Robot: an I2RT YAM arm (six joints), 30 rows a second.
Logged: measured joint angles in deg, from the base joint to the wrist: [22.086, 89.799, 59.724, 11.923, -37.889, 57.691]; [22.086, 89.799, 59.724, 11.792, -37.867, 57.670]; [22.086, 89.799, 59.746, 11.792, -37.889, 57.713]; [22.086, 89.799, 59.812, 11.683, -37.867, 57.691]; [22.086, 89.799, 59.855, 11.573, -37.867, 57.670]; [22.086, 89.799, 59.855, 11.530, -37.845, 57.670]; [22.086, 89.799, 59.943, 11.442, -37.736, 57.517]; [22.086, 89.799, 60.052, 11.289, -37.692, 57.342]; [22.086, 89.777, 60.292, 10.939, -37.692, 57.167]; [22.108, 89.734, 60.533, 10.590, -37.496, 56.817]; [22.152, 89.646, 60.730, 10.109, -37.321, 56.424]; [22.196, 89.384, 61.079, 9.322, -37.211, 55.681]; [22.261, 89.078, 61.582, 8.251, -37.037, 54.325]
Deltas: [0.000, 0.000, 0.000, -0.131, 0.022, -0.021]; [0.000, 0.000, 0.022, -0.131, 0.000, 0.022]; [0.000, 0.000, 0.088, -0.240, 0.022, 0.000]; [0.000, 0.000, 0.131, -0.350, 0.022, -0.021]; [0.000, 0.000, 0.131, -0.393, 0.044, -0.021]; [0.000, 0.000, 0.219, -0.481, 0.153, -0.174]; [0.000, 0.000, 0.328, -0.634, 0.197, -0.349]; [0.000, -0.022, 0.568, -0.984, 0.197, -0.524]; [0.022, -0.065, 0.809, -1.333, 0.393, -0.874]; [0.066, -0.153, 1.006, -1.814, 0.568, -1.267]; [0.110, -0.415, 1.355, -2.601, 0.678, -2.010]; [0.175, -0.721, 1.858, -3.672, 0.852, -3.366]
